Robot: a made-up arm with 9 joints. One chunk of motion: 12 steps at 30 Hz.
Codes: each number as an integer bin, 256 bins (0 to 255) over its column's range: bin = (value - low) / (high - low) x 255, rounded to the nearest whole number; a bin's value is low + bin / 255 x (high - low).
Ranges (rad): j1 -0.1..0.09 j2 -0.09..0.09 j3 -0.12..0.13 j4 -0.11..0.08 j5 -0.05..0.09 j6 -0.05..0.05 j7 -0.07..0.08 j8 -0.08..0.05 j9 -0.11..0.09
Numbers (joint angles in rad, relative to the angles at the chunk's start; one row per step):
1: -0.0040 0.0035 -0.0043 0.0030 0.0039 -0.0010 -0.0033 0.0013 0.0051
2: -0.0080 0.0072 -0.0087 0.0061 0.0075 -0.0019 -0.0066 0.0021 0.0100
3: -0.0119 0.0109 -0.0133 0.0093 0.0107 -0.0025 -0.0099 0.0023 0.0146
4: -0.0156 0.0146 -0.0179 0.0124 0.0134 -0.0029 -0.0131 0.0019 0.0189
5: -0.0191 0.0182 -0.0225 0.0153 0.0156 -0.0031 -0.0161 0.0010 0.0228
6: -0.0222 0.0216 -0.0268 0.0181 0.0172 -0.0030 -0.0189 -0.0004 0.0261
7: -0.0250 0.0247 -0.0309 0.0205 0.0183 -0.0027 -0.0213 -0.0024 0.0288
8: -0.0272 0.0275 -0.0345 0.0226 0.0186 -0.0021 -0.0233 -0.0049 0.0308
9: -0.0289 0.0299 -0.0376 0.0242 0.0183 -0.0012 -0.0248 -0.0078 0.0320
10: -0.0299 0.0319 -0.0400 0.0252 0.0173 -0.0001 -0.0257 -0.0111 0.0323
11: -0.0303 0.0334 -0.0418 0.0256 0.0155 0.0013 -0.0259 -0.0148 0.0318
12: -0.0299 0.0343 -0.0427 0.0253 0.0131 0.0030 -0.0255 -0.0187 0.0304
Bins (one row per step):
1: 129 132 118 152 98 125 113 159 147
2: 123 138 114 156 105 123 108 161 153
3: 118 143 109 160 111 121 102 161 159
4: 113 148 104 164 115 120 97 161 164
5: 109 153 99 168 119 120 92 159 169
6: 104 158 95 172 122 120 87 156 174
7: 101 162 91 175 124 121 83 152 177
8: 98 166 87 178 125 122 79 147 180
9: 95 170 84 180 124 124 77 142 181
10: 94 173 82 181 123 127 75 135 181
11: 94 175 80 182 119 131 75 128 181
12: 94 176 79 182 115 135 76 120 179

